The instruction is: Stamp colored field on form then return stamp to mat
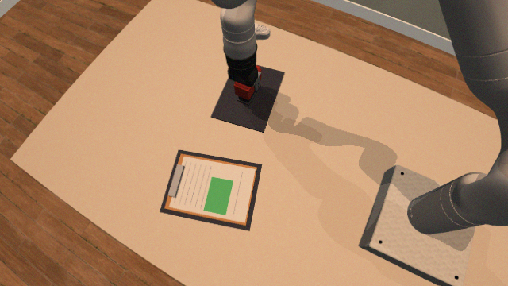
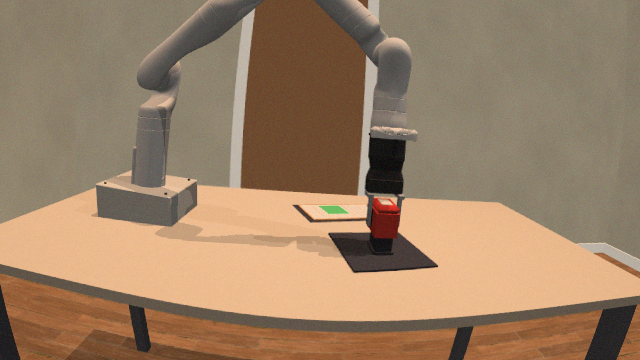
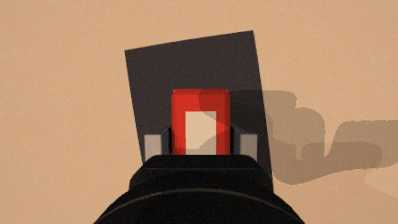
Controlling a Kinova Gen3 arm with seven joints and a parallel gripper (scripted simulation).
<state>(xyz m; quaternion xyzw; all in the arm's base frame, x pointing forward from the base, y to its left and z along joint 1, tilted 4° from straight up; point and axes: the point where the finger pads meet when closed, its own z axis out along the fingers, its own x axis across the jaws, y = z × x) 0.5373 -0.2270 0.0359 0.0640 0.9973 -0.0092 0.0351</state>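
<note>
My gripper is now 20 mm above the red stamp. From my hand the other things lie so: clipboard: 10 mm ahead, 320 mm to the left, 70 mm below.
</note>
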